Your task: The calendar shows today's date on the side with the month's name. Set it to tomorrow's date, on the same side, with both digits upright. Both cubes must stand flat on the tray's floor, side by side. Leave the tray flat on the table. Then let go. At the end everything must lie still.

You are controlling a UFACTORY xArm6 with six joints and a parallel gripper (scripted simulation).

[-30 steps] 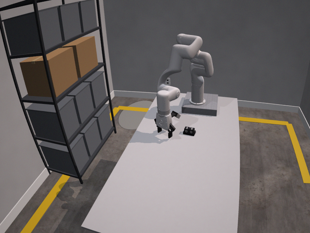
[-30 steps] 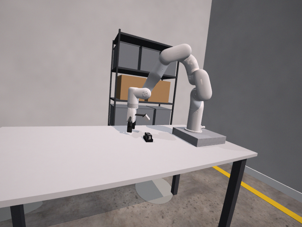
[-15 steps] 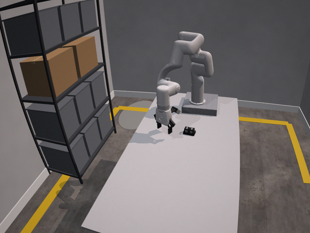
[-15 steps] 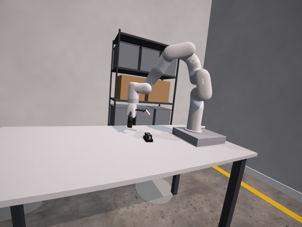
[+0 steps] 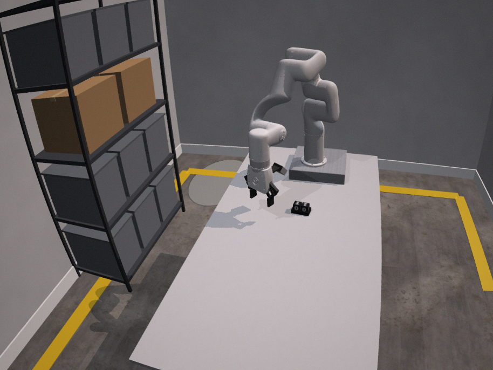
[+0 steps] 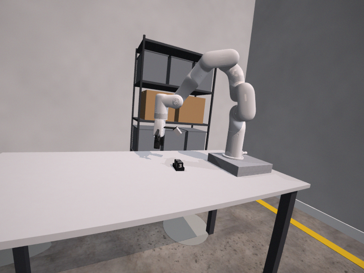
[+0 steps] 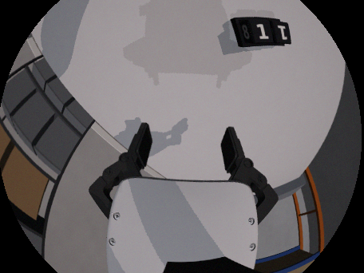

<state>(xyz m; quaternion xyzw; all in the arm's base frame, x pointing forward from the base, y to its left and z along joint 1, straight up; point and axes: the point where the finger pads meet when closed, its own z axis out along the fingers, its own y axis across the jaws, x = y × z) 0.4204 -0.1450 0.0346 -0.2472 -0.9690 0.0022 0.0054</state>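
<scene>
Now: the black cube 7 cm behind my hand, 13 cm to the left of it and 6 cm below it.
</scene>
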